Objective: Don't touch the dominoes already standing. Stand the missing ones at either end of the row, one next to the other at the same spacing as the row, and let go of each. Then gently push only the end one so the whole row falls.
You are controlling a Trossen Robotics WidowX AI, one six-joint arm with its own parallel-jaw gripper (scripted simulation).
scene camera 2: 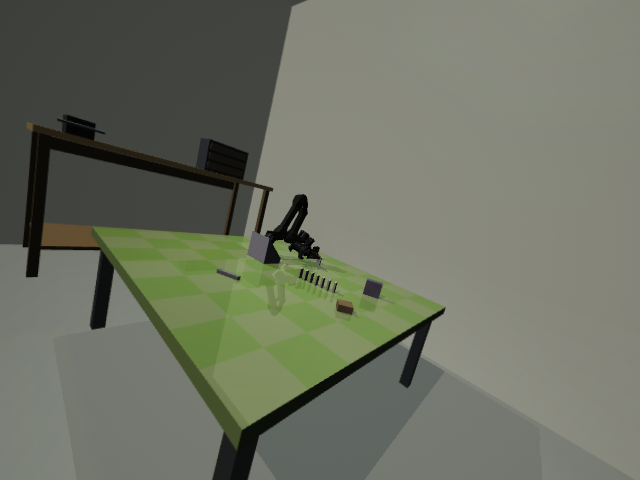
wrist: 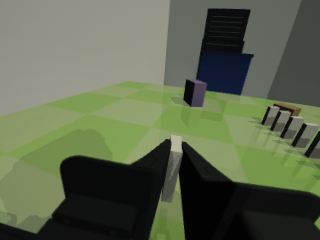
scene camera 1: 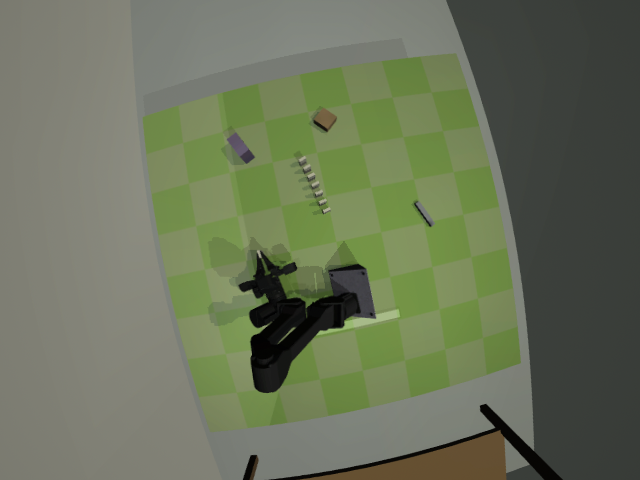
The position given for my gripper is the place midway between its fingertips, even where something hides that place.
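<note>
A domino (wrist: 176, 152) is held by my gripper (scene camera 1: 259, 252). The gripper is also visible in the wrist view (wrist: 174, 145).
</note>
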